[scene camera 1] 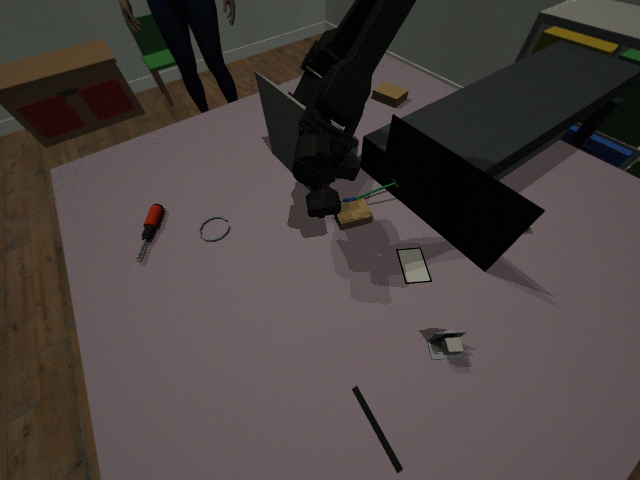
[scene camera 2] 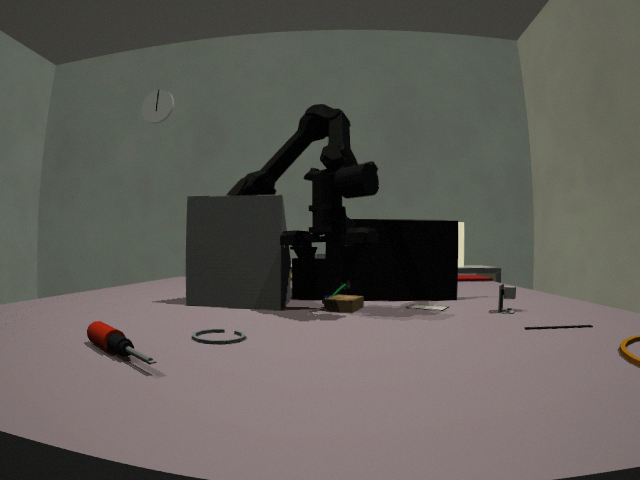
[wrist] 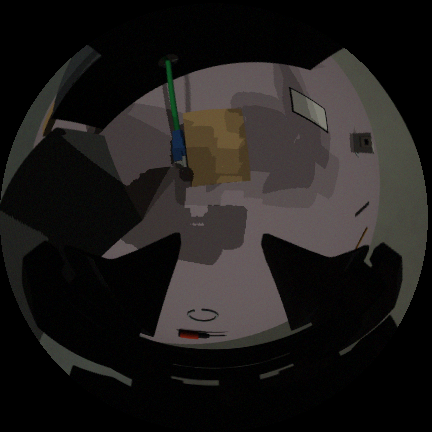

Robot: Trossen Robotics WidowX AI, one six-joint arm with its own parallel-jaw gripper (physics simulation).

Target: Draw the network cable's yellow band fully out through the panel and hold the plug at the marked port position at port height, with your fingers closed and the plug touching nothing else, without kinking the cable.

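Observation:
The green network cable comes out of a hole in the black panel. Its blue plug lies close along one side of a wooden block. No yellow band shows. My gripper is open and empty, fingers pointing down, above the table near the block and apart from the plug. In scene camera 1 its fingertips are hidden. A black-edged pale rectangle and a small bracket are on the table; which marks the port is unclear.
A tall grey wall piece stands close beside my arm. A screwdriver, an open grey ring and a black strip lie farther out.

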